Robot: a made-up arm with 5 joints.
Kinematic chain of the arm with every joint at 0, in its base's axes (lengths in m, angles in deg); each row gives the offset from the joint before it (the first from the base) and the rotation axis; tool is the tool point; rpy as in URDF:
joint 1: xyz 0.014 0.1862 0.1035 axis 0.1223 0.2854 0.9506
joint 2: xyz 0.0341 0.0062 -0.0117 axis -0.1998 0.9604 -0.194
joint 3: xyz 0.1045 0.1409 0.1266 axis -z
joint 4: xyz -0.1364 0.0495 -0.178 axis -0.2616 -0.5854 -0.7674
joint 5: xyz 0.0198 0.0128 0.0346 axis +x
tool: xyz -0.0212 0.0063 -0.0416 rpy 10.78 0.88 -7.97
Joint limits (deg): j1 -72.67..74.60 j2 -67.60..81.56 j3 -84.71..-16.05 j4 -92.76..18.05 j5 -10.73..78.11
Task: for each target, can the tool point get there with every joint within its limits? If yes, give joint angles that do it. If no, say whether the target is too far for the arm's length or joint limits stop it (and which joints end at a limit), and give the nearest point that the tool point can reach.
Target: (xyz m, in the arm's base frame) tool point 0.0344 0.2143 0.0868
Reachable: yes | joints -27.82 17.52 -67.14 -66.40 56.64
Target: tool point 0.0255 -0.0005 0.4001
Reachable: no: joint limits stop it (at a limit: joint 1, joint 2, joint 3, joint 4, joint 5) | nearest point 0.0597 0.1139 0.1435 | short by 0.283 m
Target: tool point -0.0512 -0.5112 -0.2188
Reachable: no: too far | nearest point 0.0488 0.1058 0.0702 | short by 0.689 m
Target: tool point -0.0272 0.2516 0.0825
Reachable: yes | joints 11.76 52.80 -56.43 -23.35 17.44
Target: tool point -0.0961 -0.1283 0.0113
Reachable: no: joint limits stop it (at a limit: joint 1, joint 3, joint 4) | nearest point 0.0472 0.1066 0.0708 | short by 0.281 m
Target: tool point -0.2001 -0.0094 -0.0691
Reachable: no: joint limits stop it (at a limit: joint 1, joint 2) | nearest point -0.1341 0.1955 0.0854 | short by 0.265 m
